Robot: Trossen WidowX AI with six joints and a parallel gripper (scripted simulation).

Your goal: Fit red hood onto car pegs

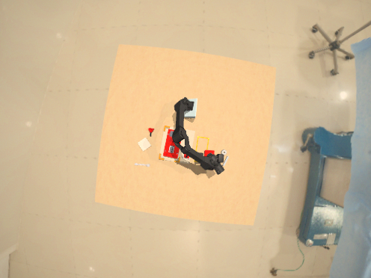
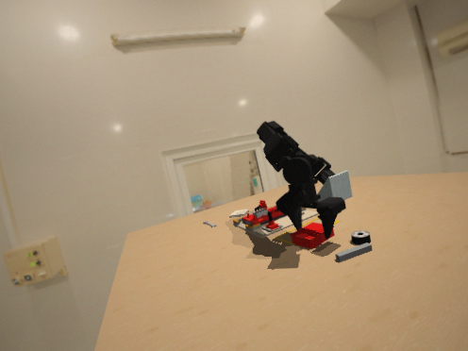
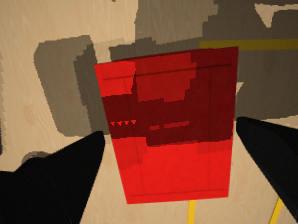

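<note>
Now: the red hood 1 cm above my gripper tip. Round my gripper tip: thin grey piece: 16 cm ahead, 48 cm to the right, 1 cm below; white square: 1 cm ahead, 49 cm to the right; black-and-white roller: 5 cm behind, 10 cm to the left.
</note>
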